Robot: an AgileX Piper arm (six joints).
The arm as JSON. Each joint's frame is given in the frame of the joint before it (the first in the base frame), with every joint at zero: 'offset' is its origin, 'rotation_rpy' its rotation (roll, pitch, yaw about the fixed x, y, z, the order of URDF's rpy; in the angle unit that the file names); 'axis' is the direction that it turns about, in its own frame. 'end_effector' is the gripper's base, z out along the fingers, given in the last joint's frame.
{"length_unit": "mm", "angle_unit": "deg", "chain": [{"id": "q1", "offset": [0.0, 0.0, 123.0], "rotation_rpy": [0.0, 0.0, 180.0], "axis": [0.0, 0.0, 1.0]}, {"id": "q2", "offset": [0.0, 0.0, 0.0], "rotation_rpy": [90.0, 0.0, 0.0], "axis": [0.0, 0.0, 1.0]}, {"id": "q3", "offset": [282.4, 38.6, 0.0], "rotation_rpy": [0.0, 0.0, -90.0], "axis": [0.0, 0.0, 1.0]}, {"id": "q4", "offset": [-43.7, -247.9, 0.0], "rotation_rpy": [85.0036, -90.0, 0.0], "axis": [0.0, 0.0, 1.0]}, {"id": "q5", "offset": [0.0, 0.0, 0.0], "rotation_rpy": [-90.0, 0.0, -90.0], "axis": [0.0, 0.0, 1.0]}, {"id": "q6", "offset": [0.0, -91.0, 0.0], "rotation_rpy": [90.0, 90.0, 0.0], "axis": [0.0, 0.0, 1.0]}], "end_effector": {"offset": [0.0, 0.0, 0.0], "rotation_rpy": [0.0, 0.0, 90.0]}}
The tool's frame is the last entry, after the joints.
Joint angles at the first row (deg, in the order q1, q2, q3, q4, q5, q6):
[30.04 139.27 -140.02 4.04 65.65 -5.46]
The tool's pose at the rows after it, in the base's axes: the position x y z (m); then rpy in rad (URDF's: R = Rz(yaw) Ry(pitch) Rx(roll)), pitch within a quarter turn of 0, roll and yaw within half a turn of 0:
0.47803, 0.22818, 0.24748, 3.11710, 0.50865, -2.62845
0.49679, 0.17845, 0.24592, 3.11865, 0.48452, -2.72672
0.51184, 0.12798, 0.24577, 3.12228, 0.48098, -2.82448
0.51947, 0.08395, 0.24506, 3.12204, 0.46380, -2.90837
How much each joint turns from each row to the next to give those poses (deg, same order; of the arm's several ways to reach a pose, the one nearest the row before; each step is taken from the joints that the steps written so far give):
[-5.14 -0.23 -0.01 -0.14 1.41 0.00]
[-5.74 0.00 0.12 -0.18 1.25 0.00]
[-5.69 0.00 0.01 -0.20 0.19 0.00]
[-4.85 0.00 -0.01 -0.06 0.99 0.00]

